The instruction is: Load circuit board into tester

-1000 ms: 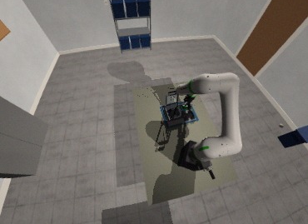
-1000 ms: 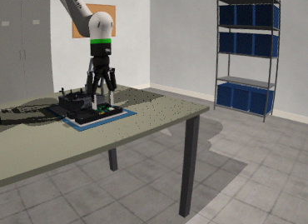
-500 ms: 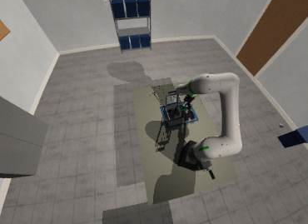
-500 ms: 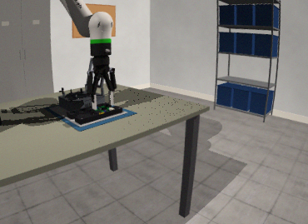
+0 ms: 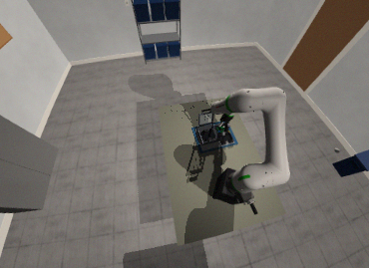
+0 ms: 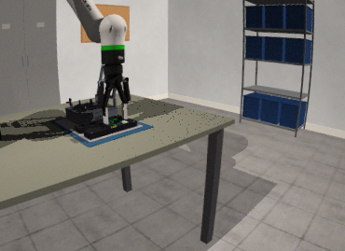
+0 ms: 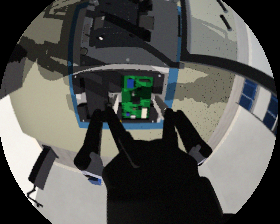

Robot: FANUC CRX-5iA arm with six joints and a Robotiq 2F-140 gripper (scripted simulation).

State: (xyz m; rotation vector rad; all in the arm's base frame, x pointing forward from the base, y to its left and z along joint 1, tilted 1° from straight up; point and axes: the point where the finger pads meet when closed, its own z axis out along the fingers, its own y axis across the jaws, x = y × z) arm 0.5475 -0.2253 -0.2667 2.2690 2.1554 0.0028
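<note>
The green circuit board lies 30 mm below my hand. Round my hand: tester lid 170 mm to the left, 130 mm above, 90 mm ahead; then tester plate 180 mm to the left, 30 mm behind, 20 mm above.
</note>
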